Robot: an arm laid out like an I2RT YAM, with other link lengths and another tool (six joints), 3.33 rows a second.
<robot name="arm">
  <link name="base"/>
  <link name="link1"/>
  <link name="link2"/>
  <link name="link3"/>
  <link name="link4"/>
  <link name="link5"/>
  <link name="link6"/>
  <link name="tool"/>
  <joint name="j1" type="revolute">
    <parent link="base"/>
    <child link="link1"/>
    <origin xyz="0 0 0.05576"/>
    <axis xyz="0 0 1"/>
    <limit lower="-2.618" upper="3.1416"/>
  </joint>
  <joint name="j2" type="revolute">
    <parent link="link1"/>
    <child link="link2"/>
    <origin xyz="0.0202 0.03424 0.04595" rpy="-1.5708 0 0"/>
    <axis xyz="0 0 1"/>
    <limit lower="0" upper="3.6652"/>
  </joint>
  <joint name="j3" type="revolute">
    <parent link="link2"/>
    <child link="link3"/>
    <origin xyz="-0.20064 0 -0.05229" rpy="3.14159 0 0"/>
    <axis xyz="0 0 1"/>
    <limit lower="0" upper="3.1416"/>
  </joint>
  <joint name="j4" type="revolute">
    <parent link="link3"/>
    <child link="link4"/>
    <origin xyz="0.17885 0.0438 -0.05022"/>
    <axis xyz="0 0 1"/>
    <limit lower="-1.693" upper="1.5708"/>
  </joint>
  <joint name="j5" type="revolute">
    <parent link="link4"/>
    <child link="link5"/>
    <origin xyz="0.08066 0.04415 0.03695" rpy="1.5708 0 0"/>
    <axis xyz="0 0 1"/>
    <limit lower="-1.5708" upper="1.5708"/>
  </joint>
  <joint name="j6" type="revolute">
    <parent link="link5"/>
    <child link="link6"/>
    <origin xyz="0.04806 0 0.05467" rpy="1.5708 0 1.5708"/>
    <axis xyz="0 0 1"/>
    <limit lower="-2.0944" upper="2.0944"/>
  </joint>
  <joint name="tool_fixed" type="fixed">
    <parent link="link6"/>
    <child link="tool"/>
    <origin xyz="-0.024 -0.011 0.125" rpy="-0.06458 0 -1.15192"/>
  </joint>
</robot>
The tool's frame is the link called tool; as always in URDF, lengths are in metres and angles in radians.
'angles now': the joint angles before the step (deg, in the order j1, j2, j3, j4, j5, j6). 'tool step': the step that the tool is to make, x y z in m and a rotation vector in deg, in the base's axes. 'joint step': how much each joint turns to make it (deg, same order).
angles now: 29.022 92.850 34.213 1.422 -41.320 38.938
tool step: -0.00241 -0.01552 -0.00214 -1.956 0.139 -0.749
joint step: -2.654 -2.646 -0.691 -5.163 0.441 -3.308
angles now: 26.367 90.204 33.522 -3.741 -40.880 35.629
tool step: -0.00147 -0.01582 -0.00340 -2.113 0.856 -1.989
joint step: -2.630 -2.549 -0.974 -4.348 1.065 -1.703
